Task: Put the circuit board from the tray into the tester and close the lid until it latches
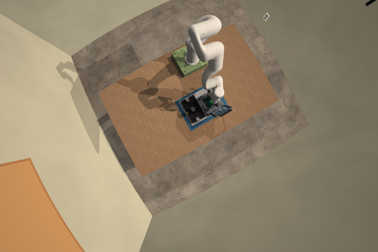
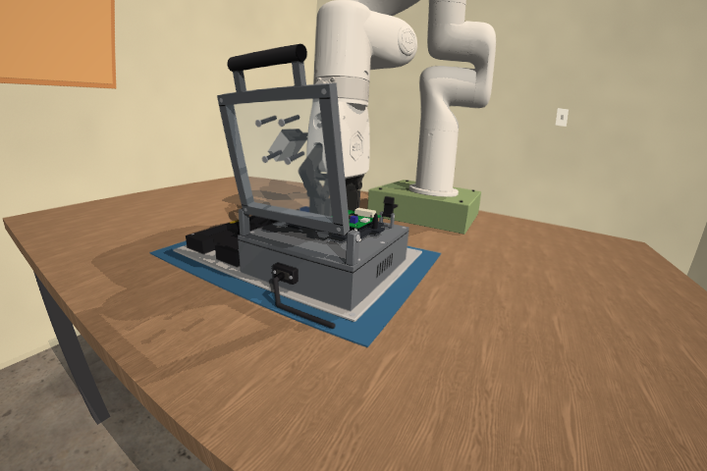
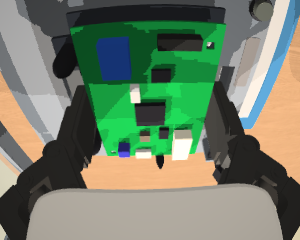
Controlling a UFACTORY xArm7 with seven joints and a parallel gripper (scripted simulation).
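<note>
My gripper is now right at the green circuit board. The rest, counted from my hand: latch hook 60 mm behind, 60 mm to the left; then tester lid 120 mm ahead, 10 mm to the right, 100 mm above.
</note>
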